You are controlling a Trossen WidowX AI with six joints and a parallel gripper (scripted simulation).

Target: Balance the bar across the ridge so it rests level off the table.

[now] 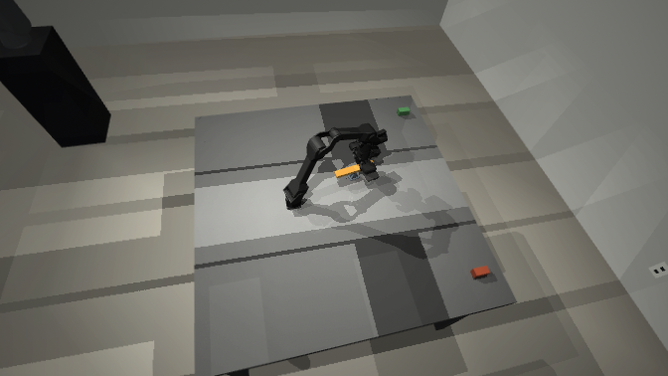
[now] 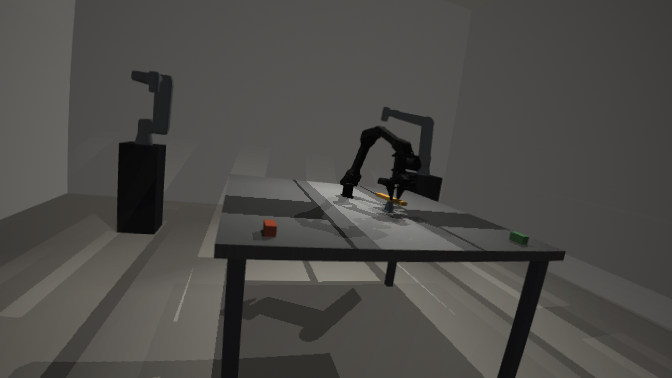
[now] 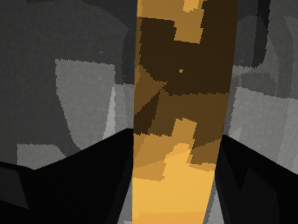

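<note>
Right now my gripper tip is 30 mm past the orange bar. The rest, counted from my gripper tip: green block: 390 mm ahead, 390 mm to the left, 40 mm below; then red block: 390 mm ahead, 610 mm to the right, 40 mm below.
</note>
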